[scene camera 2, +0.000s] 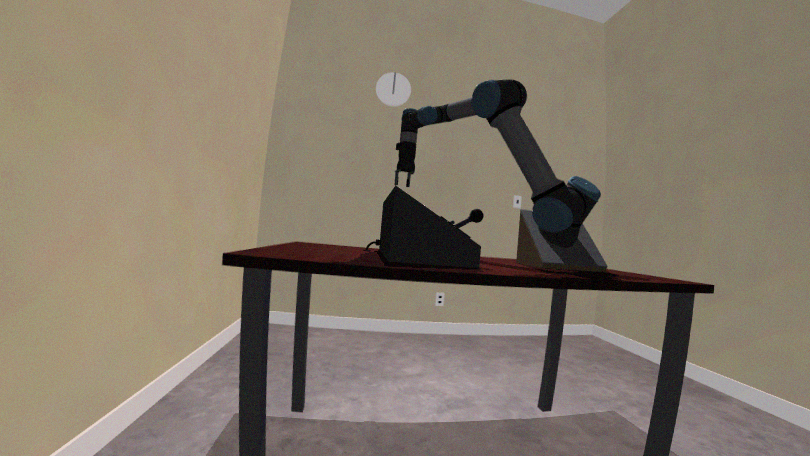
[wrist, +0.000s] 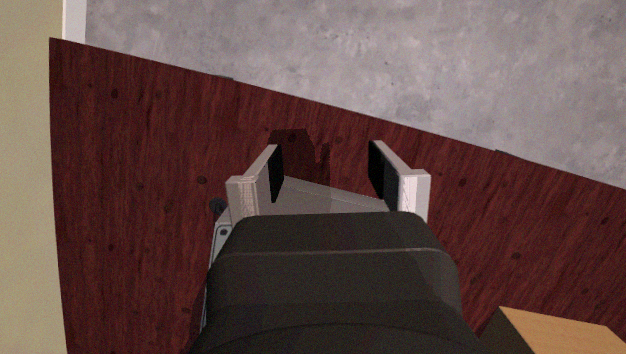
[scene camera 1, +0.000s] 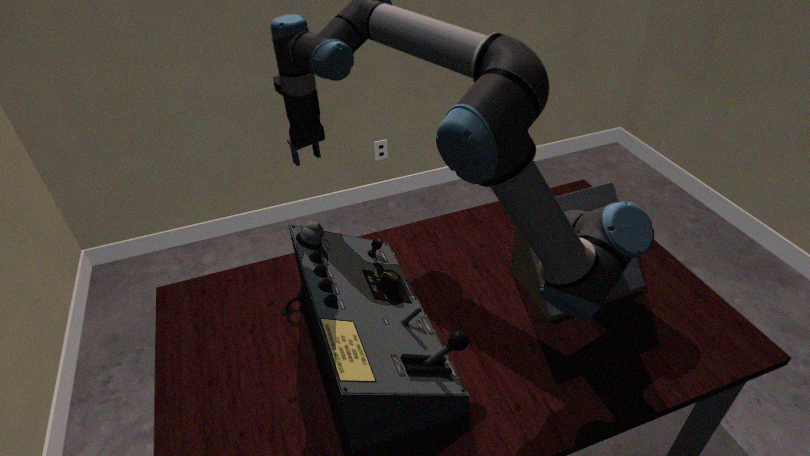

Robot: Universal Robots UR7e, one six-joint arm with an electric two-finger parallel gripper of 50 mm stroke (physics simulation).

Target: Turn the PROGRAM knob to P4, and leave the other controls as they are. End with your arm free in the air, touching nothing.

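Places are measured from the arm's base along level axes (x ahead, y left, z up), in metres.
Pixels of known places: gripper, fingertip midpoint: (scene camera 2: 402,186) (wrist: 325,160) (scene camera 1: 307,160); arm's base at its link origin: (scene camera 2: 556,232).
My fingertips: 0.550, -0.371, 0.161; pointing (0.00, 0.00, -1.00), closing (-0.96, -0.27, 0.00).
Observation:
For each thing: its top centre in the pictures, then the offset to it from my fingertips, as dx, dy, dz. "pt": a spot on its surface instead.
- PROGRAM knob at its top centre: (scene camera 1: 389,273) -0.099, +0.306, -0.154
- domed button at a spot on its surface: (scene camera 1: 310,233) pt +0.047, +0.193, -0.075
- small stick at its top centre: (scene camera 1: 373,239) -0.099, +0.186, -0.148
- toggle lever at its top centre: (scene camera 1: 412,309) -0.106, +0.426, -0.157
- ball-topped lever at its top centre: (scene camera 1: 458,333) (scene camera 2: 477,208) -0.155, +0.547, -0.125
- cable at a spot on its surface: (scene camera 1: 290,304) pt +0.128, +0.201, -0.267
The PROGRAM knob (scene camera 1: 389,282) is a dark round knob on a dark plate in the middle of the console's sloped face; its pointer and markings are too dark and small to read, and it does not show in the wrist view. The console (scene camera 1: 368,310) (scene camera 2: 422,240) (wrist: 305,197) is a dark wedge-shaped box with a grey face. My gripper (scene camera 1: 306,160) (scene camera 2: 401,185) (wrist: 325,160) is open and empty, pointing down in the air. It is above the level of the console's high edge in the second scene view and touches nothing.
The console also bears a domed button (scene camera 1: 310,233), a row of round buttons (scene camera 1: 325,284), a small stick (scene camera 1: 375,245), a toggle lever (scene camera 1: 412,316) and a ball-topped lever (scene camera 1: 457,341) (scene camera 2: 476,215) that sticks up. A cable (scene camera 1: 290,305) leaves its back.

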